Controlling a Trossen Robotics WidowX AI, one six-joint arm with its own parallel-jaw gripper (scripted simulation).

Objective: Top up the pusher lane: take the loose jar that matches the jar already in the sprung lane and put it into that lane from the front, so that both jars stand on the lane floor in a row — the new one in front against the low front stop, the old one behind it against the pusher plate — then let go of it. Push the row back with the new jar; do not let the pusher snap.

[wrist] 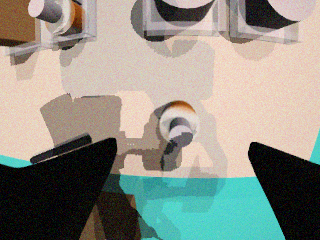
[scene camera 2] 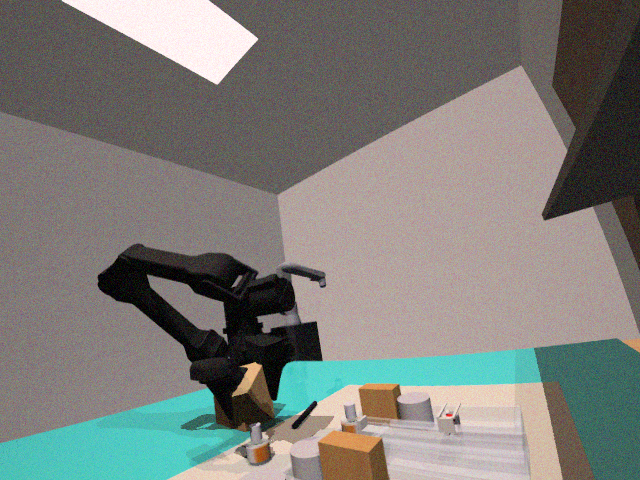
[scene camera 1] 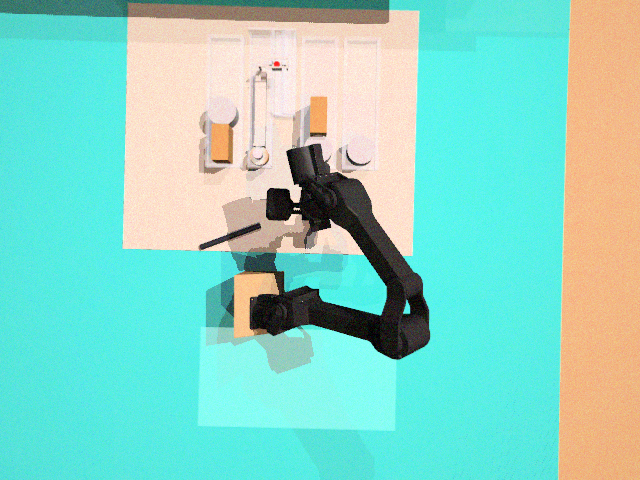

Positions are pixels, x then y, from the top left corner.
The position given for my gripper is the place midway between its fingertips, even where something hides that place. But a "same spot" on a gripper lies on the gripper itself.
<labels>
my gripper: wrist; scene camera 2; scene camera 1 315,207
same spot on my gripper: (wrist: 60,191) = (scene camera 2: 273,372)
</labels>
